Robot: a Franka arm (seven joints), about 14 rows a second.
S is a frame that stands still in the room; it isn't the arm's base.
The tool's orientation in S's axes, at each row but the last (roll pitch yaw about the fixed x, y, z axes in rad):
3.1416, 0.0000, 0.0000
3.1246, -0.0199, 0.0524
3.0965, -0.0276, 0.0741
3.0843, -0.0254, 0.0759
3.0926, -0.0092, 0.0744
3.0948, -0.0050, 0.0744
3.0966, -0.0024, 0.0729
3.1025, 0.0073, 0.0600
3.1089, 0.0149, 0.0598
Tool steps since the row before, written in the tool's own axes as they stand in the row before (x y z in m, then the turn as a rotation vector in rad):
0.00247, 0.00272, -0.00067, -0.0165, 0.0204, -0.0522
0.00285, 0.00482, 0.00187, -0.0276, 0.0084, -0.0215
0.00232, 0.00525, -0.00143, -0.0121, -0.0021, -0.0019
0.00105, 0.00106, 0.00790, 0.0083, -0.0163, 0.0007
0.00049, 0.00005, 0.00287, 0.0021, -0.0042, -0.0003
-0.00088, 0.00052, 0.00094, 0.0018, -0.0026, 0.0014
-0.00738, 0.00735, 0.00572, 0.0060, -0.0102, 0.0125
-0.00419, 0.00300, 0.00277, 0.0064, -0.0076, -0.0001
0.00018, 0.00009, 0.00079, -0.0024, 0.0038, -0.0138
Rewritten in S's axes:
0.00247, -0.00272, 0.00067, -0.0165, -0.0204, 0.0522
0.00314, -0.00469, -0.00173, -0.0276, -0.0095, 0.0211
0.00265, -0.00500, 0.00173, -0.0123, 0.0013, 0.0015
0.00136, -0.00141, -0.00780, 0.0071, 0.0168, -0.0014
0.00053, -0.00015, -0.00286, 0.0018, 0.0044, 0.0001
-0.00083, -0.00063, -0.00092, 0.0016, 0.0027, -0.0015
-0.00679, -0.00812, -0.00540, 0.0053, 0.0100, -0.0129
-0.00402, -0.00335, -0.00262, 0.0059, 0.0080, -0.0002
0.00017, -0.00011, -0.00079, -0.0020, -0.0035, 0.0140

